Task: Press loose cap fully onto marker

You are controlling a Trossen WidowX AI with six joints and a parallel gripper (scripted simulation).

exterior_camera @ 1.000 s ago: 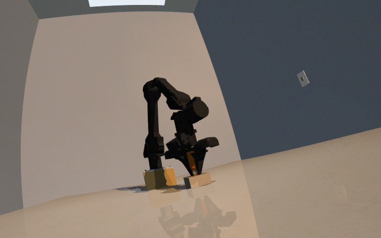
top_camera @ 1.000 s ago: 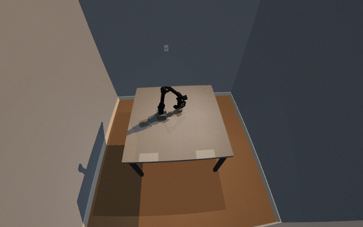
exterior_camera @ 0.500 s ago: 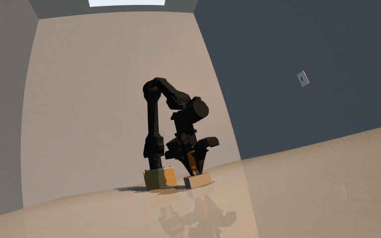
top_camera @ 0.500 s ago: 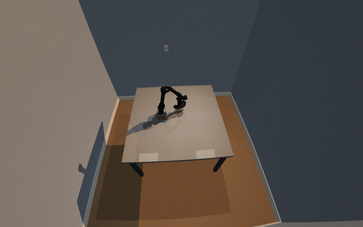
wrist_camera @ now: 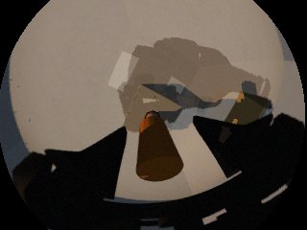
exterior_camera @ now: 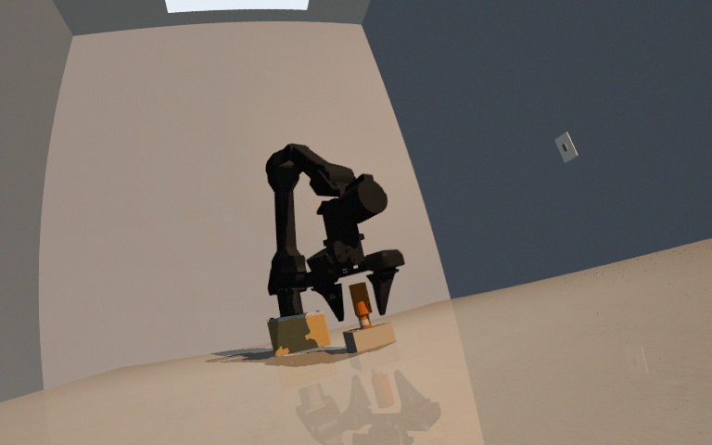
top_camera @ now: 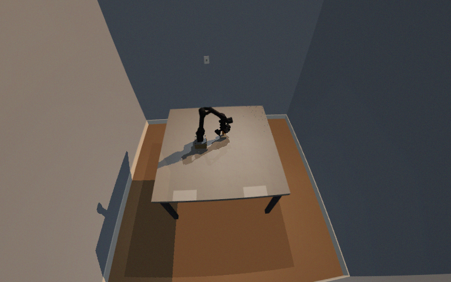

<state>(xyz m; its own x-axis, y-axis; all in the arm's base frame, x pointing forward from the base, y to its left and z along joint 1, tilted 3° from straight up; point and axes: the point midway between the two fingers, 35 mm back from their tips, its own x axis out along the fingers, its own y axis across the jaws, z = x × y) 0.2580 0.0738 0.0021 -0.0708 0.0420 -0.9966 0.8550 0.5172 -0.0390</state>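
My gripper tip is now 3 cm below the orange cap and 1 cm short of it. The rest, counted from my gripper tip: tan holder block (3 cm below, 1 cm ahead).
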